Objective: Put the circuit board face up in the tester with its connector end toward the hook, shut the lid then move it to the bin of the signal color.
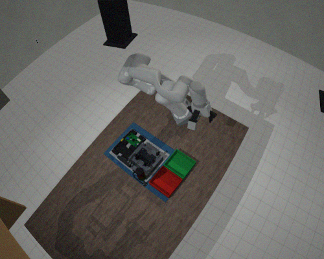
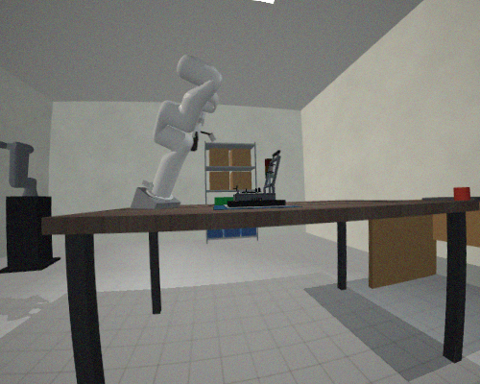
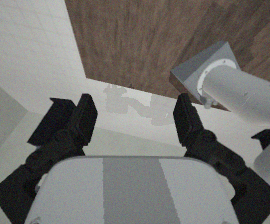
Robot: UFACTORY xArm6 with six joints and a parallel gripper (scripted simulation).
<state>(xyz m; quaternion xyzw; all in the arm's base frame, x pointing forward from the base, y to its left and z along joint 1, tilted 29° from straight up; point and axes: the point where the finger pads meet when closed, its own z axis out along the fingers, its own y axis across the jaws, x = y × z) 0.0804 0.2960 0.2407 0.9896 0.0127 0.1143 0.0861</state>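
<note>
The green circuit board is 13 cm ahead of my hand, 43 cm to the right of it and 32 cm below it. Round my hand: tester plate: 24 cm ahead, 28 cm to the right, 27 cm below; then black latch block: 19 cm ahead, 21 cm to the right, 26 cm below; then green bin: 19 cm ahead, 6 cm to the right, 33 cm below.
</note>
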